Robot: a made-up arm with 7 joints. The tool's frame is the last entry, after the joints. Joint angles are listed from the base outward.
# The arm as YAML. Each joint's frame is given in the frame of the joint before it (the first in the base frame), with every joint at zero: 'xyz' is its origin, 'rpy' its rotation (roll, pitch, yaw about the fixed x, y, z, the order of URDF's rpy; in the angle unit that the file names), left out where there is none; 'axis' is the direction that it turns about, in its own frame. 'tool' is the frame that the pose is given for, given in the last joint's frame.
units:
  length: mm
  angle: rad
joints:
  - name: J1
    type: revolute
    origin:
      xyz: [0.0, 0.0, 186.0]
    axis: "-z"
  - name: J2
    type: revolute
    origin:
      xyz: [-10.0, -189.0, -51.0]
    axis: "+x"
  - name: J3
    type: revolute
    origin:
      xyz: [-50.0, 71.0, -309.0]
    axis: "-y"
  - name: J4
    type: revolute
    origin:
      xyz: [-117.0, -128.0, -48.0]
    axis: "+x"
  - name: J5
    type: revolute
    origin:
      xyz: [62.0, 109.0, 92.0]
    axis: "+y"
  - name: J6
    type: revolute
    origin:
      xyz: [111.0, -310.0, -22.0]
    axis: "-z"
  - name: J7
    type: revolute
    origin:
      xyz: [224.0, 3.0, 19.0]
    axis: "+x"
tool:
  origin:
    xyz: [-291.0, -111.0, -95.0]
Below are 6 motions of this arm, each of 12 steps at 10 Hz.
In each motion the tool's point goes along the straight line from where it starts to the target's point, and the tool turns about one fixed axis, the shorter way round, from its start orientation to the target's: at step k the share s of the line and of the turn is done. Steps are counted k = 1, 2, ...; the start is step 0. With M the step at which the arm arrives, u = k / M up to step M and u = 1 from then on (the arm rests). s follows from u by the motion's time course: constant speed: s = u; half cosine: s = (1 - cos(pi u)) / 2; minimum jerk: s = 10 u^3 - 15 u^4 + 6 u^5.
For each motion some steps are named. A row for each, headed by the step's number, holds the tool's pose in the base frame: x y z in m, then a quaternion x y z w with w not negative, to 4 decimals.
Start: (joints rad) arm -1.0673 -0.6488 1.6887 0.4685 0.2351 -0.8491 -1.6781
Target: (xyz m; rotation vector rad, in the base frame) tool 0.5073 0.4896 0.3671 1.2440 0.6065 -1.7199
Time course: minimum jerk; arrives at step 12
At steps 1, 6, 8, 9, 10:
1: 0.5406 -0.3438 0.2141 -0.1108 -0.9840 0.1357 0.0331
6: 0.5240 0.0707 0.2902 0.3689 0.7429 -0.4995 0.2501
8: 0.5143 0.3138 0.3348 0.4665 0.4757 -0.6403 0.3821
9: 0.5108 0.4029 0.3512 0.4889 0.3618 -0.6736 0.4199
10: 0.5085 0.4599 0.3616 0.4991 0.2858 -0.6893 0.4406

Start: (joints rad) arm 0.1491 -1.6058 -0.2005 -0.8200 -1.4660 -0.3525 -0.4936
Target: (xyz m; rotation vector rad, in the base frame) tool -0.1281 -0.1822 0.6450 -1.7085 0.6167 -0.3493
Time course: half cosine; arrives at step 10
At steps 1, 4, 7, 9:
1: -0.0297 -0.1576 0.3072 -0.7879 -0.1244 0.5967 0.0879
4: -0.0621 -0.1657 0.4184 -0.8728 0.0109 0.3855 0.2992
7: -0.1073 -0.1770 0.5736 -0.8237 0.1942 0.0227 0.5322
9: -0.1256 -0.1816 0.6365 -0.7497 0.2583 -0.1304 0.5951

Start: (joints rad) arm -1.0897 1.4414 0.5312 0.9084 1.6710 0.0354 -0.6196
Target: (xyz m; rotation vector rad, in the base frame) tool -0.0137 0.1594 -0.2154 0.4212 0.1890 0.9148
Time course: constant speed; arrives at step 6
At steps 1, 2, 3, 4, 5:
1: -0.2587 0.1784 -0.2431 0.4249 0.1779 0.8155 0.3502
2: -0.2097 0.1746 -0.2376 0.3941 0.1663 0.7674 0.4777
3: -0.1607 0.1708 -0.2320 0.3555 0.1515 0.7041 0.5957
4: -0.1117 0.1670 -0.2265 0.3099 0.1336 0.6270 0.7021
5: -0.0627 0.1632 -0.2209 0.2583 0.1131 0.5376 0.7947

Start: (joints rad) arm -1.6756 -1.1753 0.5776 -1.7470 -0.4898 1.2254 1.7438
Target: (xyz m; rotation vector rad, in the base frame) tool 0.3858 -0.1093 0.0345 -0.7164 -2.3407 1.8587
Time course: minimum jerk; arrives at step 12
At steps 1, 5, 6, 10, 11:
1: 0.3363 0.0948 0.0066 -0.1113 0.5067 -0.8445 0.1330
5: 0.3533 0.0248 0.0162 0.0083 0.6138 -0.7856 0.0775
6: 0.3609 -0.0067 0.0205 0.0621 0.6557 -0.7507 0.0517
10: 0.3840 -0.1020 0.0335 -0.2212 -0.7553 0.6163 0.0279
11: 0.3855 -0.1083 0.0344 -0.2313 -0.7603 0.6061 0.0331

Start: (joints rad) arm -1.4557 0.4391 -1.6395 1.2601 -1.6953 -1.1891 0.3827
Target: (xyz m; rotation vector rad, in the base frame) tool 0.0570 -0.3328 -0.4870 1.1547 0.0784 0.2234
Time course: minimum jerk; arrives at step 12
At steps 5, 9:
5: 0.2493 -0.3441 -0.3951 0.3682 0.1761 0.4460 0.7965
9: 0.0875 -0.3346 -0.4724 0.5221 0.0601 0.1621 0.8352

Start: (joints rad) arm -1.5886 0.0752 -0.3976 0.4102 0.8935 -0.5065 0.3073
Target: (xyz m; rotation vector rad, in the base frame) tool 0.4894 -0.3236 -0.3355 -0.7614 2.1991 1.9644
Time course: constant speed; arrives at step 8
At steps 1, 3, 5, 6, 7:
1: 0.4678 -0.2395 -0.3563 -0.0819 0.7255 0.6127 0.3025
3: 0.4740 -0.2635 -0.3504 -0.1314 0.7314 0.6278 0.2317
5: 0.4802 -0.2876 -0.3444 -0.1798 0.7316 0.6381 0.1591
6: 0.4832 -0.2996 -0.3414 -0.2035 0.7295 0.6414 0.1223
7: 0.4863 -0.3116 -0.3385 -0.2268 0.7261 0.6435 0.0853

